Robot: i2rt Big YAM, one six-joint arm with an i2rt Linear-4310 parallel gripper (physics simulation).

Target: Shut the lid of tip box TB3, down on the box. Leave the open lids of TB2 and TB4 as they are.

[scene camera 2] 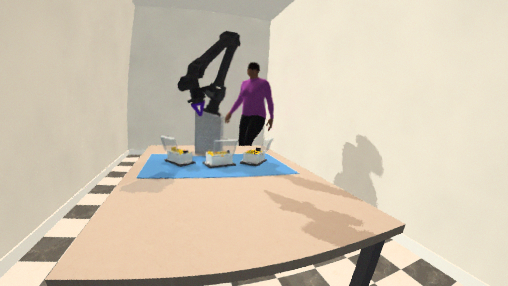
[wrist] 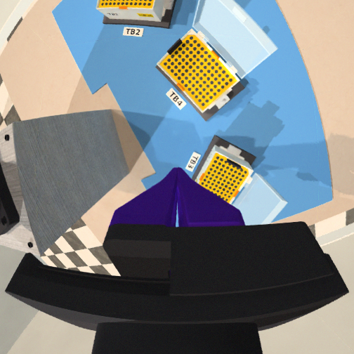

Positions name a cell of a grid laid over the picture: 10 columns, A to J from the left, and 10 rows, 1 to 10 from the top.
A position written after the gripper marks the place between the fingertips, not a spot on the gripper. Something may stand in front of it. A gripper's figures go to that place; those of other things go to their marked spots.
The gripper (wrist: E5) is 13 cm from the lens. A blue mat (wrist: H4) is 40 cm from the lens.
